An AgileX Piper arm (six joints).
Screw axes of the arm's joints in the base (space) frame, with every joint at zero. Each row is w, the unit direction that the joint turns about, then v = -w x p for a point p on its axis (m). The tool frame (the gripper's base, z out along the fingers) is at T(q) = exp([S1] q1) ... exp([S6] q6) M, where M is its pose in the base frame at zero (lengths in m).
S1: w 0 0 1 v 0.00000 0.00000 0.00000
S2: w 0 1 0 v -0.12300 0.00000 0.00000
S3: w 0 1 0 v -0.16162 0.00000 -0.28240
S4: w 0.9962 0 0.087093 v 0.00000 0.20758 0.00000
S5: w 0 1 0 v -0.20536 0.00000 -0.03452
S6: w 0.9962 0 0.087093 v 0.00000 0.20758 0.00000
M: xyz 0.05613 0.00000 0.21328 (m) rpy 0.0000 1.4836 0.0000 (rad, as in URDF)
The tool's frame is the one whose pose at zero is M.
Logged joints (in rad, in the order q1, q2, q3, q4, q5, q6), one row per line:
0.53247, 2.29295, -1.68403, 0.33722, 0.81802, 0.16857
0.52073, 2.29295, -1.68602, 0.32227, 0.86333, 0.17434
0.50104, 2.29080, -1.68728, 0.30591, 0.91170, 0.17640
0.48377, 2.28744, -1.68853, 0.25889, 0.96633, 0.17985
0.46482, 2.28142, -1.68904, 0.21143, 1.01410, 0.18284
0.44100, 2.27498, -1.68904, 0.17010, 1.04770, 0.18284
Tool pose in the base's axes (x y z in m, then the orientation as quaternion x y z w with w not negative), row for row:
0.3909, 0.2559, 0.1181, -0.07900, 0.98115, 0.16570, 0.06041
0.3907, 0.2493, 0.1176, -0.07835, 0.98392, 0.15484, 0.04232
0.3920, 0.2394, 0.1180, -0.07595, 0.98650, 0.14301, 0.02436
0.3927, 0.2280, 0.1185, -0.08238, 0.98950, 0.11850, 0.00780
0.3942, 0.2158, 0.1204, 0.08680, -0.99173, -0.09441, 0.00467
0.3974, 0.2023, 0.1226, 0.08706, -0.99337, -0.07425, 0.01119
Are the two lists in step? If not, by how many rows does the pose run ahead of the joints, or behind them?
They are in step.
